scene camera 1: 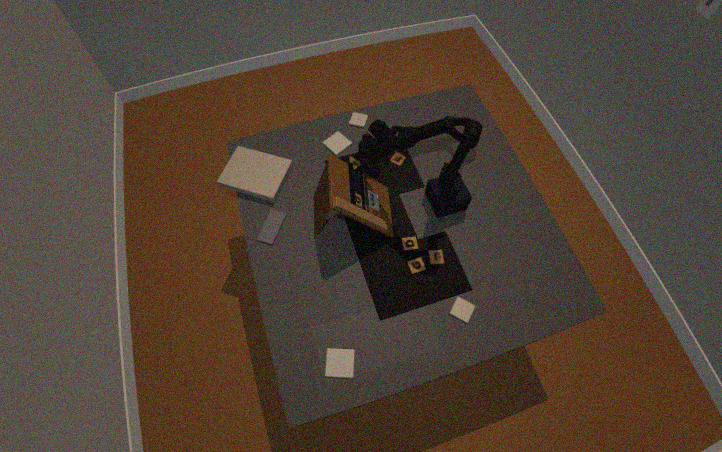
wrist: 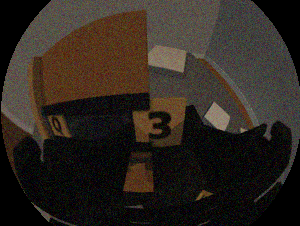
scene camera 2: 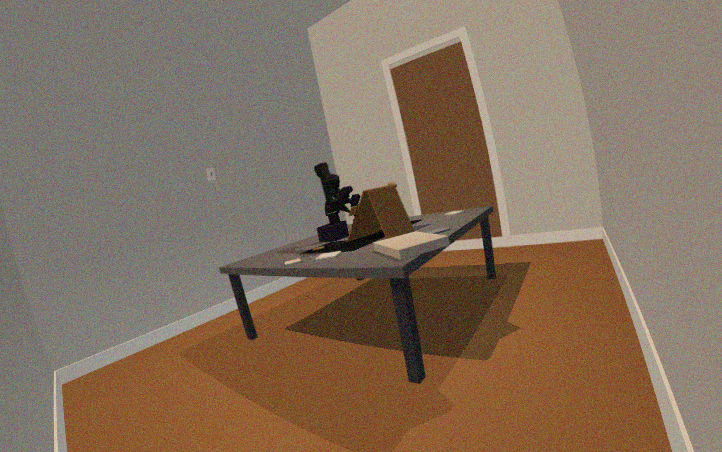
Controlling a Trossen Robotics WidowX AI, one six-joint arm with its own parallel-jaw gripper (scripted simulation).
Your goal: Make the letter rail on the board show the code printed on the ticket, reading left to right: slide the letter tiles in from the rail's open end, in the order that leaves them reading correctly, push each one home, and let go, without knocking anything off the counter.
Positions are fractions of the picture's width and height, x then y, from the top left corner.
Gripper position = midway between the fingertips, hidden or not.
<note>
In view: my gripper (scene camera 1: 0.49, 0.36) and a flat white box (scene camera 1: 0.36, 0.38).
The flat white box shows as well in the wrist view (wrist: 0.56, 0.27) and in scene camera 2 (scene camera 2: 0.56, 0.55). My gripper is seen too in the wrist view (wrist: 0.53, 0.55).
</note>
